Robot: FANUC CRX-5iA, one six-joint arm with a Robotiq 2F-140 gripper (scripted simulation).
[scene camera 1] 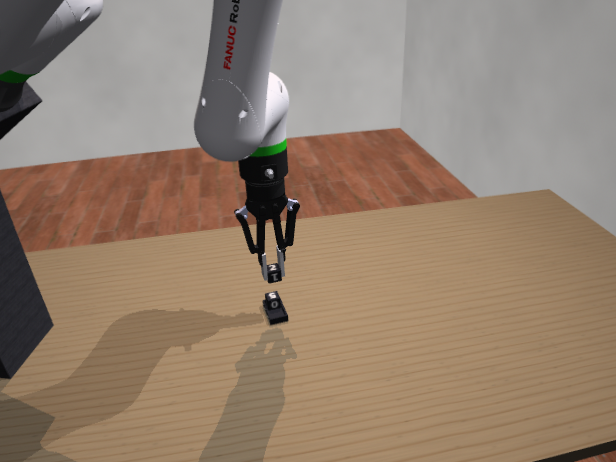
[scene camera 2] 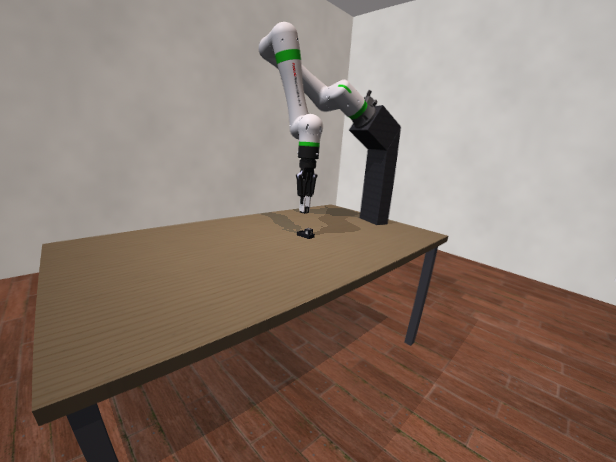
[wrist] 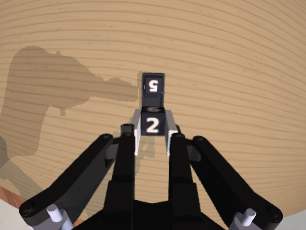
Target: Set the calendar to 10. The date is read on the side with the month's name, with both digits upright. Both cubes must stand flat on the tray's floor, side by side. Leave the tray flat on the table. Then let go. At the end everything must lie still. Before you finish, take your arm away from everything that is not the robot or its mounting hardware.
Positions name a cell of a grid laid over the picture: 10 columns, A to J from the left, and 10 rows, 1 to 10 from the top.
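My gripper (scene camera 1: E6) (scene camera 2: E5) (wrist: E6), in sight.
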